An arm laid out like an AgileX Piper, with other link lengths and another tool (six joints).
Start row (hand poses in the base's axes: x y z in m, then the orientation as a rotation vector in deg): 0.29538, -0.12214, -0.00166, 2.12, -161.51, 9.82
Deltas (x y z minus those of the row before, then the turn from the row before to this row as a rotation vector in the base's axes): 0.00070, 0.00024, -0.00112, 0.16, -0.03, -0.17; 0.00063, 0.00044, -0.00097, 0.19, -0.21, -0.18; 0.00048, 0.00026, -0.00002, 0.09, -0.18, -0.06; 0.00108, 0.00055, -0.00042, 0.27, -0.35, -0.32; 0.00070, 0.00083, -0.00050, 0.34, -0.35, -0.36; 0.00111, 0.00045, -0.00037, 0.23, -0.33, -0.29; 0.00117, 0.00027, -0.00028, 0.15, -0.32, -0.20; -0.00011, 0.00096, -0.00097, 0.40, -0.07, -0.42; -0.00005, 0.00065, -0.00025, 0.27, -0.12, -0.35; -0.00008, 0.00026, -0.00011, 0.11, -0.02, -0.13; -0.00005, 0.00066, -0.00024, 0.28, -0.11, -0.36; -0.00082, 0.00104, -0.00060, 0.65, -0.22, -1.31; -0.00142, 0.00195, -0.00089, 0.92, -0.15, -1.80; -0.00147, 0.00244, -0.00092, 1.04, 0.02, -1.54
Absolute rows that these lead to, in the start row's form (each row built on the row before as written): 0.29608, -0.12190, -0.00278, 1.91, -161.55, 9.56; 0.29671, -0.12146, -0.00375, 1.68, -161.77, 9.26; 0.29719, -0.12120, -0.00377, 1.60, -161.96, 9.13; 0.29827, -0.12065, -0.00419, 1.18, -162.32, 8.70; 0.29897, -0.11982, -0.00469, 0.72, -162.68, 8.16; 0.30008, -0.11937, -0.00506, 0.33, -163.02, 7.79; 0.30125, -0.11910, -0.00534, 0.06, -163.34, 7.55; 0.30114, -0.11814, -0.00631, -0.46, -163.42, 6.89; 0.30109, -0.11749, -0.00656, -0.91, -163.54, 6.44; 0.30101, -0.11723, -0.00667, -1.07, -163.56, 6.26; 0.30096, -0.11657, -0.00691, -1.53, -163.67, 5.79; 0.30014, -0.11553, -0.00751, -3.28, -163.85, 4.60; 0.29872, -0.11358, -0.00840, -5.68, -163.91, 2.92; 0.29725, -0.11114, -0.00932, -7.67, -163.77, 1.12
